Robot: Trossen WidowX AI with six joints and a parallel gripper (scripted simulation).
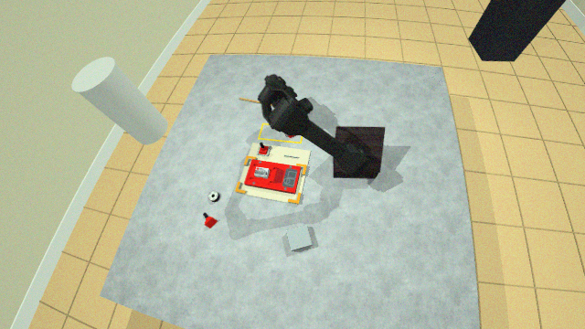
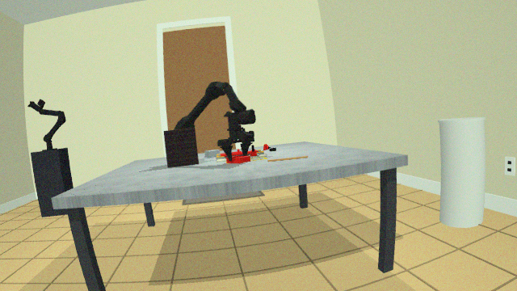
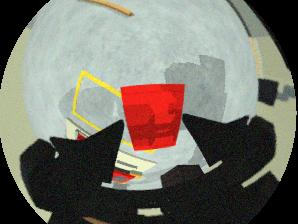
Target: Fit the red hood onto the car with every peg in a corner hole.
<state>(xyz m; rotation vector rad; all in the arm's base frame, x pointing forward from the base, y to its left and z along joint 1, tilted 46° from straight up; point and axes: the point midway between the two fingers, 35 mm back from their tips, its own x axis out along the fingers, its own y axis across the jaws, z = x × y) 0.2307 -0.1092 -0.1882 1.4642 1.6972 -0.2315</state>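
The engine block is 23 cm to the left of my gripper tip, 11 cm ahead of it and 1 cm above it. Round my gripper tip: wheel (32 cm to the left, 30 cm ahead); then red hood (right at my gripper tip); then thin wooden stick (18 cm ahead, 16 cm to the right, 1 cm below).
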